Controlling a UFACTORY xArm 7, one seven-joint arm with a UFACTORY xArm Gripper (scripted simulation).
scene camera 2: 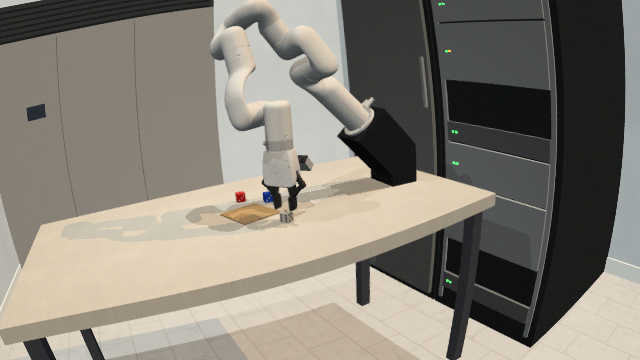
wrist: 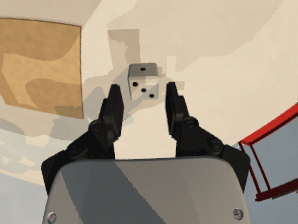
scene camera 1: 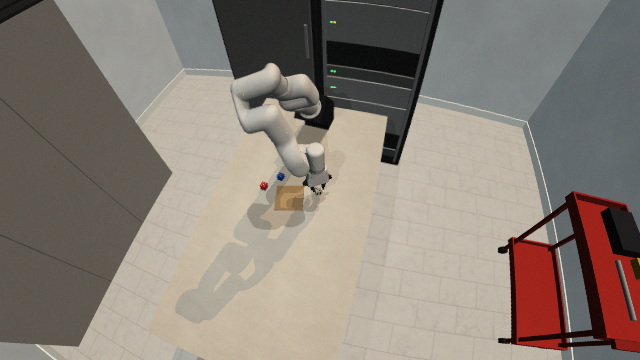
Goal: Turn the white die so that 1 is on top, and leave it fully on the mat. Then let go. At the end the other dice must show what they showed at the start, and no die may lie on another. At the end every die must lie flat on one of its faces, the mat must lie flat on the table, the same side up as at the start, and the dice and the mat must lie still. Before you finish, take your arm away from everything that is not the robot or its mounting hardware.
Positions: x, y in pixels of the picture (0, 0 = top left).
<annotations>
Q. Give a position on a white die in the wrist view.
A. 143, 80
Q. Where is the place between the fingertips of my gripper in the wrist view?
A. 143, 94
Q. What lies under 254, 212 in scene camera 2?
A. A mat.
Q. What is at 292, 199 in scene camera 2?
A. My gripper.
</annotations>
